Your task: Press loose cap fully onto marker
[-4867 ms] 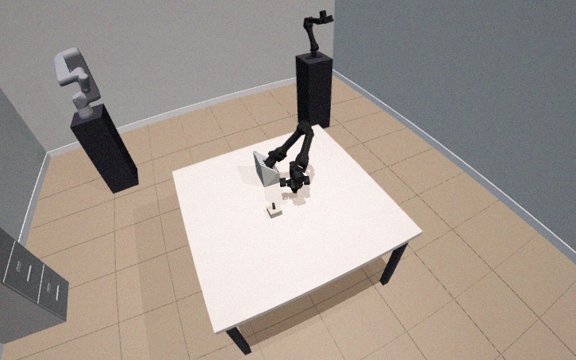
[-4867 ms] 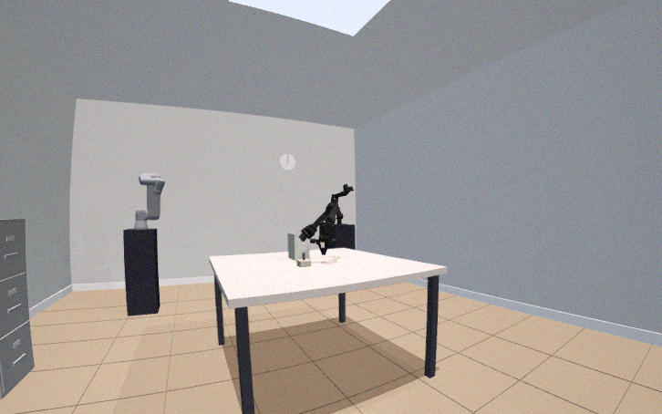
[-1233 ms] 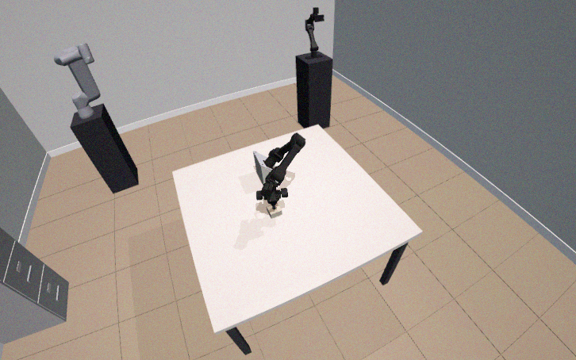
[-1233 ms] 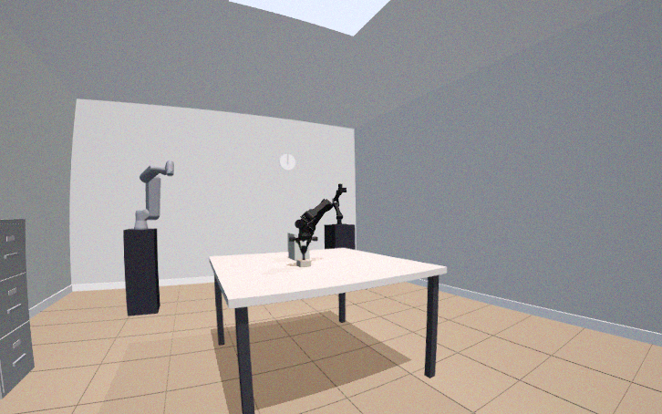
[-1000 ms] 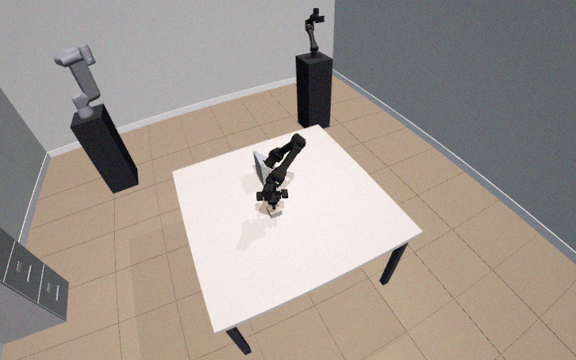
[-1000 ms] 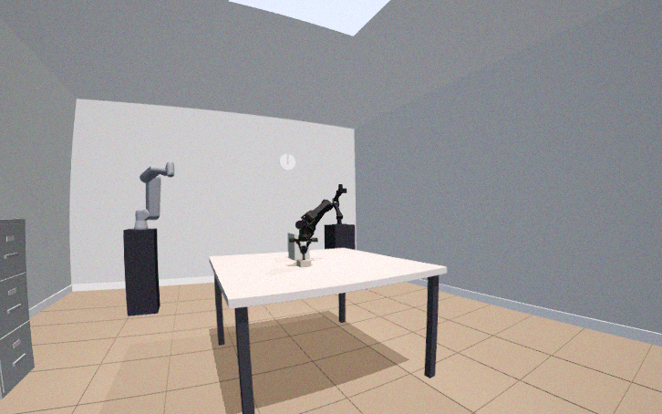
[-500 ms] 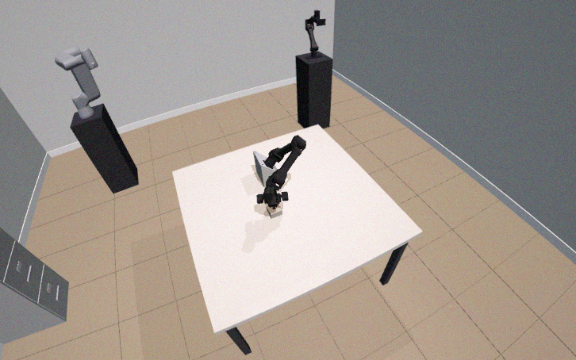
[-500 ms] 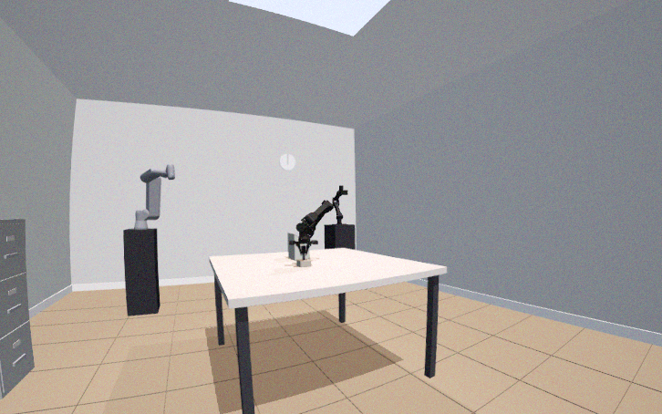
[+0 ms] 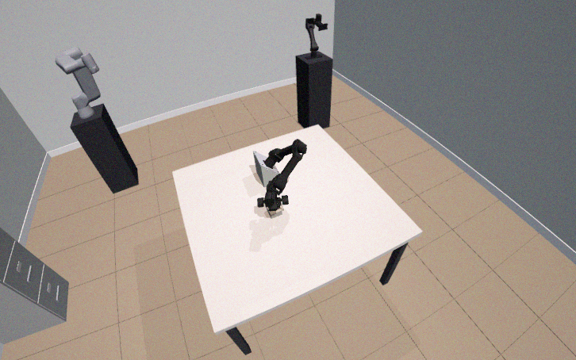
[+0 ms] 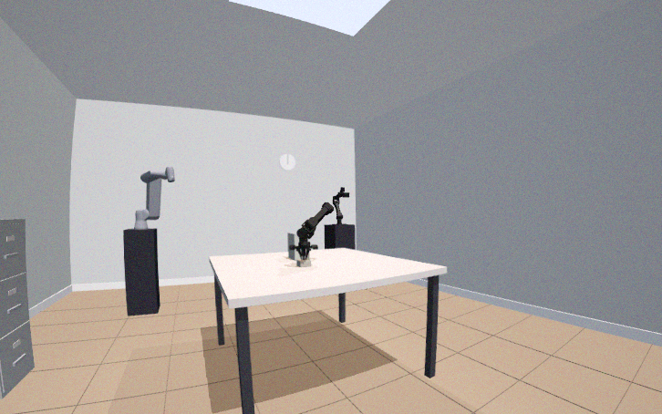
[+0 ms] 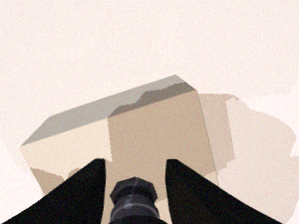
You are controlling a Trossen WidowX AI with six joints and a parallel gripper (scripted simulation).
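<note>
My gripper tip is now 50 mm below the dark cap, 10 mm to the right of it and 10 mm past it. The rest, counted from my gripper tip: holder block: 20 mm below, 10 mm to the left, 10 mm behind.
</note>
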